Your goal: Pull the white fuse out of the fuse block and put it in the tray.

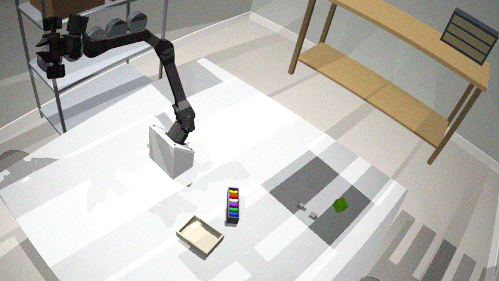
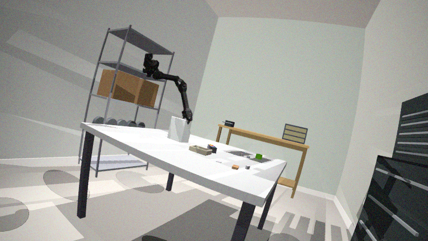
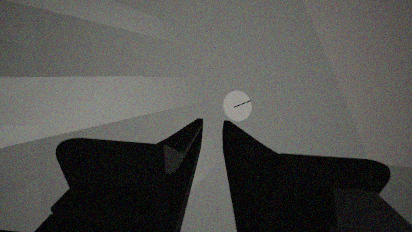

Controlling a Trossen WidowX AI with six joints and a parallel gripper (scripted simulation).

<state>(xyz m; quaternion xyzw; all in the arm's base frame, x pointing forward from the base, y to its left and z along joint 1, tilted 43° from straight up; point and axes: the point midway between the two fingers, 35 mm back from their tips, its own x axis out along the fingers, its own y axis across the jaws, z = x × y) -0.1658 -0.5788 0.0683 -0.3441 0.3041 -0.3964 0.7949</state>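
Right now my gripper tip is 56 cm above the white fuse, 46 cm short of it and 45 cm to the right of it. Round my gripper tip: beige tray (58 cm below, 49 cm ahead, 27 cm to the left); then red fuse (56 cm below, 46 cm to the left, 45 cm ahead); then yellow fuse (56 cm below, 48 cm to the left, 44 cm ahead).
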